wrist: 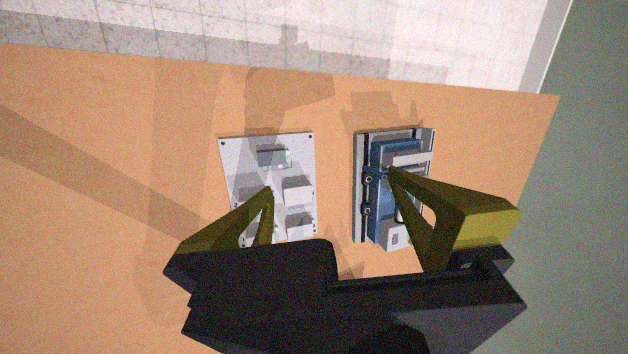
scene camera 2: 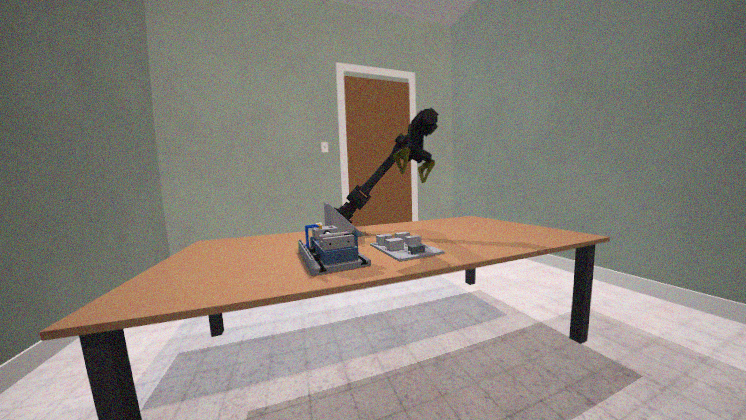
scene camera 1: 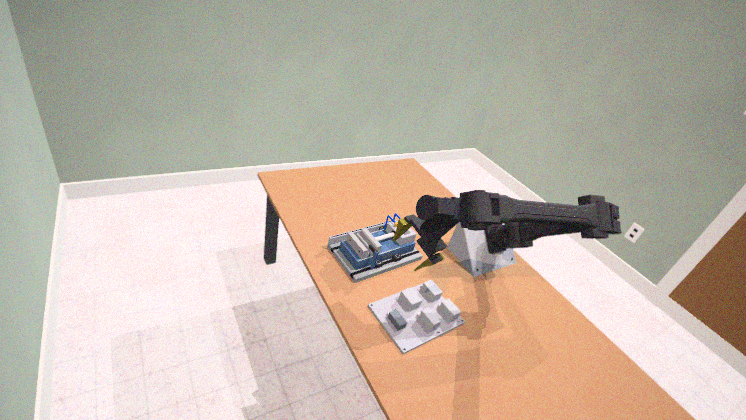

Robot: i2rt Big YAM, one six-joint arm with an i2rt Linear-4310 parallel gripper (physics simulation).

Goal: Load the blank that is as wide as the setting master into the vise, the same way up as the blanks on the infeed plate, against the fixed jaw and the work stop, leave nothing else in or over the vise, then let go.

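Seen in the pictures: gripper, fingertip midpoint: (wrist: 328,182) (scene camera 2: 413,178) (scene camera 1: 404,255); arm's base at its link origin: (scene camera 2: 341,216) (scene camera 1: 493,237).
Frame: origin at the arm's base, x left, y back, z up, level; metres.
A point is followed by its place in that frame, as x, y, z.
A blue vise (scene camera 1: 388,254) {-0.062, -0.440, -0.041} (scene camera 2: 338,255) {-0.114, -0.579, -0.046} (wrist: 387,200) {-0.092, -0.438, -0.029} with pale grey jaws stands on a grey base. Whether a piece lies between its jaws is unclear. The infeed plate (scene camera 1: 378,307) {0.109, -0.563, -0.081} (scene camera 2: 430,253) {0.214, -0.573, -0.081} (wrist: 230,145) {0.254, -0.558, -0.081} bears several pale grey blocks and one darker grey block (scene camera 1: 396,319) {0.183, -0.546, -0.056} (scene camera 2: 416,248) {0.169, -0.552, -0.063} (wrist: 272,158) {0.176, -0.537, -0.056}. Their widths are hard to compare, and I cannot tell which piece is the setting master. My gripper (scene camera 1: 405,255) {0.152, -0.572, 0.186} (scene camera 2: 412,176) {0.152, -0.572, 0.186} (wrist: 328,182) {0.152, -0.572, 0.186} is open and empty, high above the table. In the wrist view, one fingertip overlaps the plate and the other overlaps the vise.
Thin blue hooks (scene camera 1: 392,219) {-0.170, -0.378, 0.021} (scene camera 2: 308,234) {-0.194, -0.382, -0.009} rise at the vise's rear end. A grey wedge-shaped arm mount (scene camera 1: 472,250) {0.023, -0.123, -0.021} (scene camera 2: 336,221) {-0.051, -0.145, -0.002} stands behind the vise. The wooden table's long edge (scene camera 1: 323,292) {-0.005, -0.701, -0.089} runs past the vise and plate, on the side away from the mount.
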